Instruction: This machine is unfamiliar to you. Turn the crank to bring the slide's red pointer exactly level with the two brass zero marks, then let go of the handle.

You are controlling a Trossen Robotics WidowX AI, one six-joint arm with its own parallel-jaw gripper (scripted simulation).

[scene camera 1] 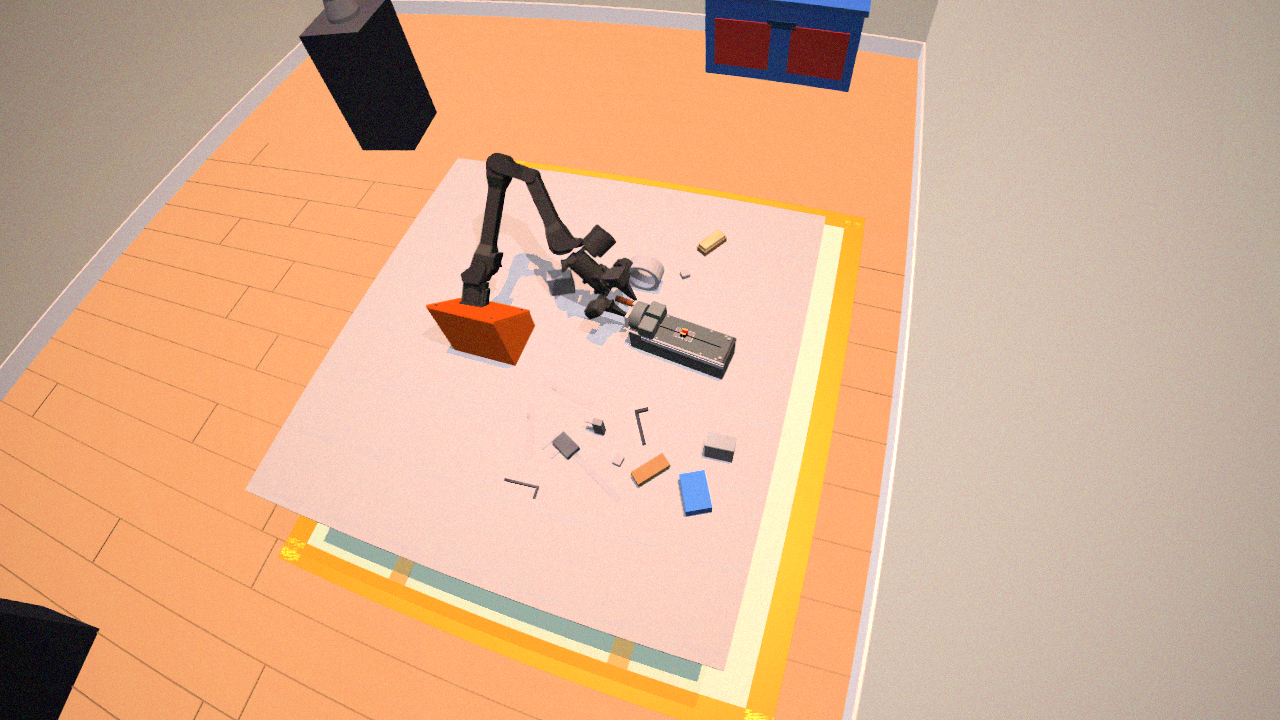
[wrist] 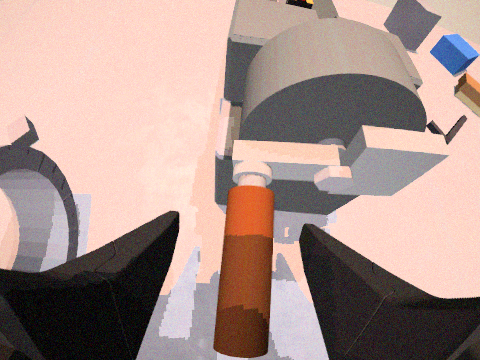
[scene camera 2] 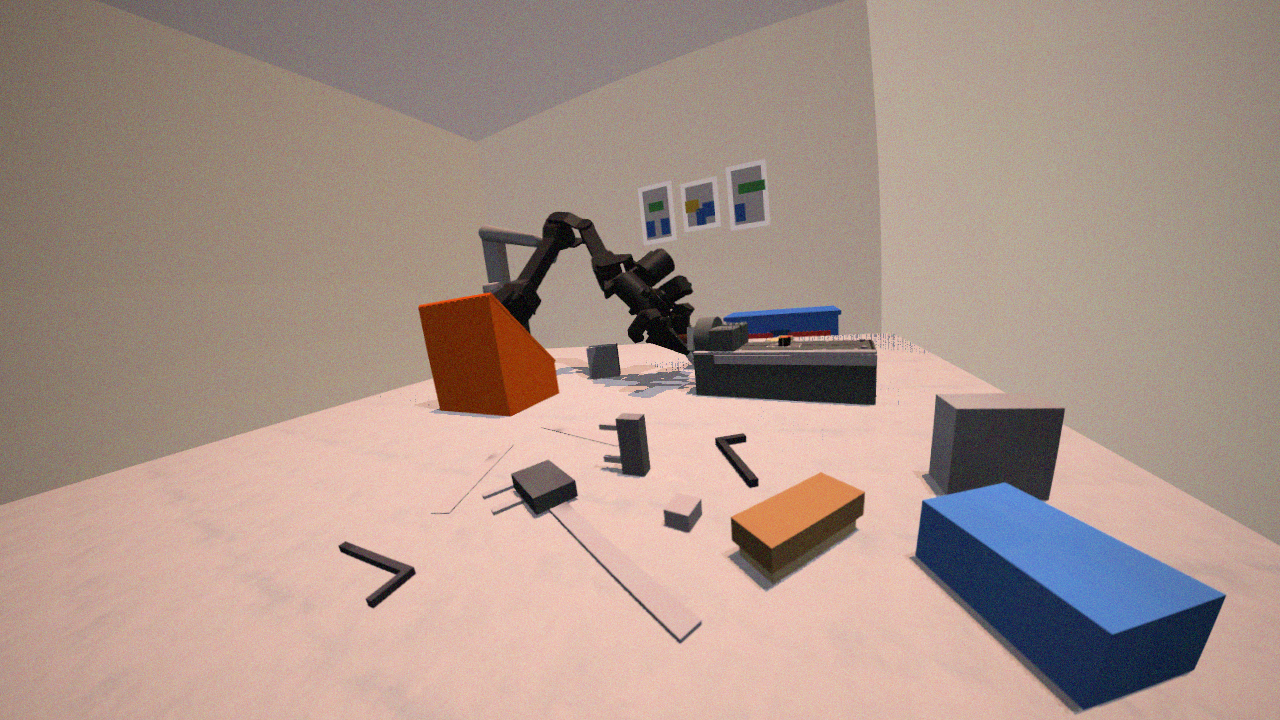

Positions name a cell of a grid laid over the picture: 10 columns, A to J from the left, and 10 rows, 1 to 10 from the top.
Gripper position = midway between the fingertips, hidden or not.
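Observation:
Gripper (scene camera 2: F5) open, holding nothing. Blue block (scene camera 2: I9). Grey cube (scene camera 1: F7), blue block (scene camera 1: F7), gripper (scene camera 1: E5). Machine (wrist: G3), gripper (wrist: F7).

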